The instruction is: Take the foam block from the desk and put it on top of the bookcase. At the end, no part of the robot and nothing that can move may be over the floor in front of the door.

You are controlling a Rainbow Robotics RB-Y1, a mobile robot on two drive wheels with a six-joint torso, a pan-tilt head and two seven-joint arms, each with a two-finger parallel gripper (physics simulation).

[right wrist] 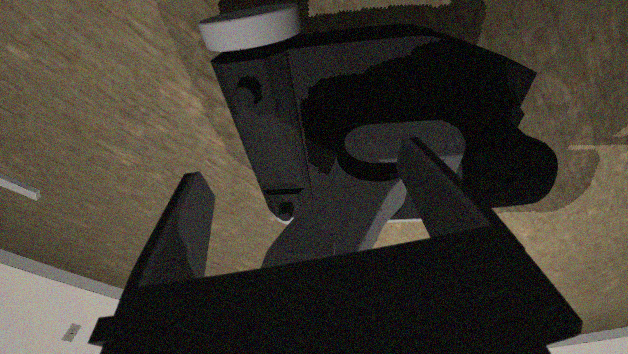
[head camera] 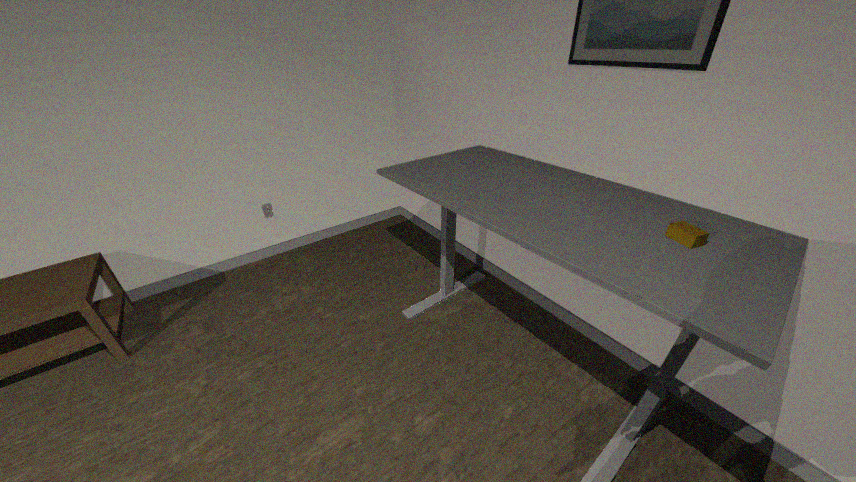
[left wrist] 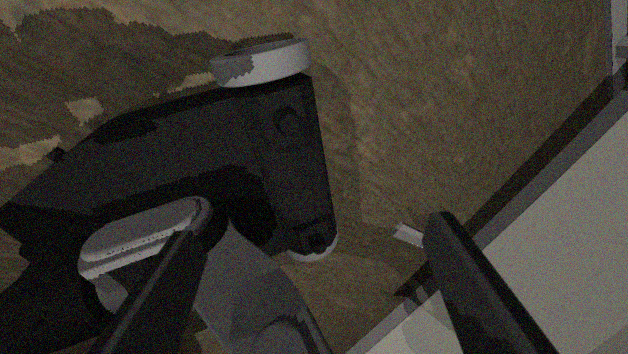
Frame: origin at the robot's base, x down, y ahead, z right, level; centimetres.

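Seen in the pictures: left gripper, between the fingertips: [left wrist: 309, 235]; right gripper, between the fingertips: [right wrist: 304, 168].
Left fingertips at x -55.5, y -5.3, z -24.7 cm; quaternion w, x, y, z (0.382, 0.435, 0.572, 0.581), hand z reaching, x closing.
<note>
Offsets run from my left fingertips to a thing's top centre. "pt": to the spot under its first point. Level surfaces: height alone.
The yellow foam block {dx -44.1, dy +83.1, dz +99.9 cm} [head camera: 687, 234] lies on the grey desk {dx -39.6 cm} [head camera: 569, 209], toward its right end in the head view. The bookcase and the door do not show in these views. My left gripper [left wrist: 309, 235] is open, with its two dark fingers wide apart beside my base and above the floor; no object is between them. My right gripper [right wrist: 304, 168] is open too, fingers wide apart beside my base, with no object between them. Neither gripper shows in the head view, and the foam block shows in neither wrist view.
A brown wooden table or bench {dx +10.3 cm} [head camera: 44, 293] stands at the left in the head view. The desk's metal legs {pt dx +17.2, dy +159.8, dz +23.7 cm} [head camera: 448, 251] stand on wide feet [head camera: 616, 452]. A framed picture [head camera: 643, 26] hangs on the wall above the desk. Walls meet in a corner behind the desk.
</note>
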